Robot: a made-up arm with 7 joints. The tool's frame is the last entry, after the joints.
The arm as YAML. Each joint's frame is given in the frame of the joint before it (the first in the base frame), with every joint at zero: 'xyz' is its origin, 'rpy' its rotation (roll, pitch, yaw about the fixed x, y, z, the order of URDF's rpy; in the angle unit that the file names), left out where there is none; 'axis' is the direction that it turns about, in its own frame. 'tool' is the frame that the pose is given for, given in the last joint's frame.
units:
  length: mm
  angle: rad
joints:
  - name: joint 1
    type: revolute
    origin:
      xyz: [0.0, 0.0, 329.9]
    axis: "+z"
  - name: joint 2
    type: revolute
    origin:
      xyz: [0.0, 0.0, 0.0]
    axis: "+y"
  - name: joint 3
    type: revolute
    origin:
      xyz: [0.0, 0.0, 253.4]
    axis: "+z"
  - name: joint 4
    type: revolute
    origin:
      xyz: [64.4, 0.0, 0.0]
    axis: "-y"
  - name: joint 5
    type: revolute
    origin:
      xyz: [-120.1, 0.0, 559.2]
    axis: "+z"
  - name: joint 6
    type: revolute
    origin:
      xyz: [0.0, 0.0, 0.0]
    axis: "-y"
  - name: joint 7
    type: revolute
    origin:
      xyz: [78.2, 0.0, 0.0]
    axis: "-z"
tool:
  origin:
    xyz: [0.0, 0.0, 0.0]
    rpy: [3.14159, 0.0, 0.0]
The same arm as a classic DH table. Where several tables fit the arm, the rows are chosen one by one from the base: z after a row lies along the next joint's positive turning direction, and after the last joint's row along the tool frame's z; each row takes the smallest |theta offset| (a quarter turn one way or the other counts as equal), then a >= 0, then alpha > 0; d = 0 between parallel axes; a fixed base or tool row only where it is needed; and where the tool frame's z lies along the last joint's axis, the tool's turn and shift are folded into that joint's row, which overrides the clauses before.
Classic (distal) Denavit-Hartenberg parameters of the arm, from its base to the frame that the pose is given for. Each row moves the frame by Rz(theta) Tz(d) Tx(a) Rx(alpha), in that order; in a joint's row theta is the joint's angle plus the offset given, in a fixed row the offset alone. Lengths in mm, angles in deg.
joint 1: d 329.9, theta0 0, a 0, alpha -90
joint 2: d 0, theta0 0, a 0, alpha 90
joint 3: d 253.4, theta0 0, a 64.4, alpha 90
joint 4: d 0, theta0 0, a -120.1, alpha -90
joint 5: d 559.2, theta0 0, a 0, alpha 90
joint 6: d 0, theta0 0, a 78.2, alpha 90
joint 7: d 0, theta0 0, a 0, alpha 0

